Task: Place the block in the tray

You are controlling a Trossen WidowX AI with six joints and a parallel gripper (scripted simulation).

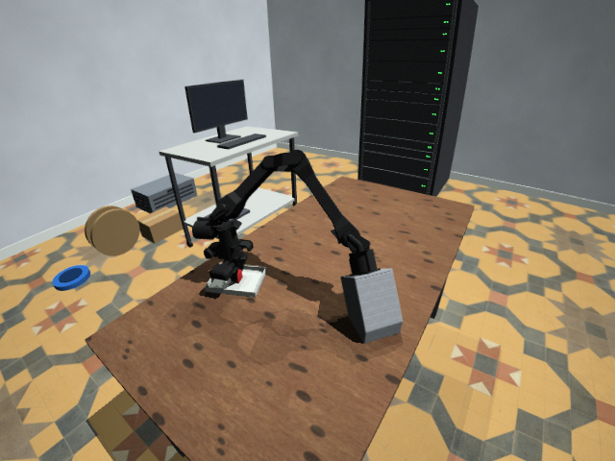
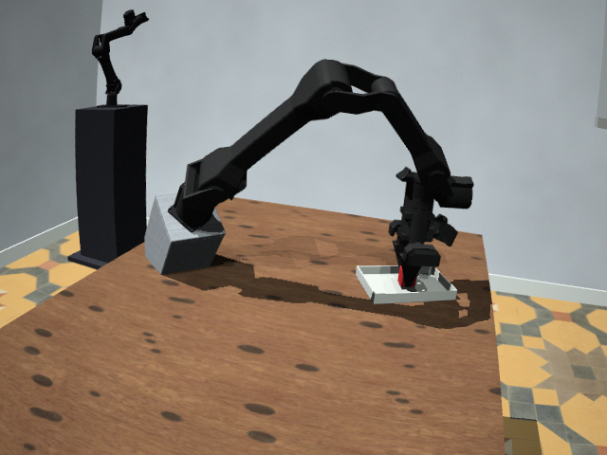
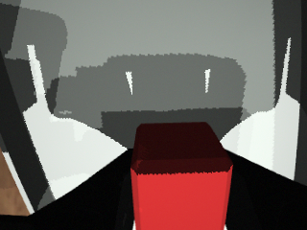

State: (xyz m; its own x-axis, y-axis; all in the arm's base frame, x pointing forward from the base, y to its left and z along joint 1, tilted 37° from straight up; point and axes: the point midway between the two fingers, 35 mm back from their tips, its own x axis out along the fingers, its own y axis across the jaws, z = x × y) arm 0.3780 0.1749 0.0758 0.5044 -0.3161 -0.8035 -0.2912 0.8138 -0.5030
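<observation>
Now: hand 2 cm above the red block. Also, from my hand: white tray 4 cm below.
</observation>
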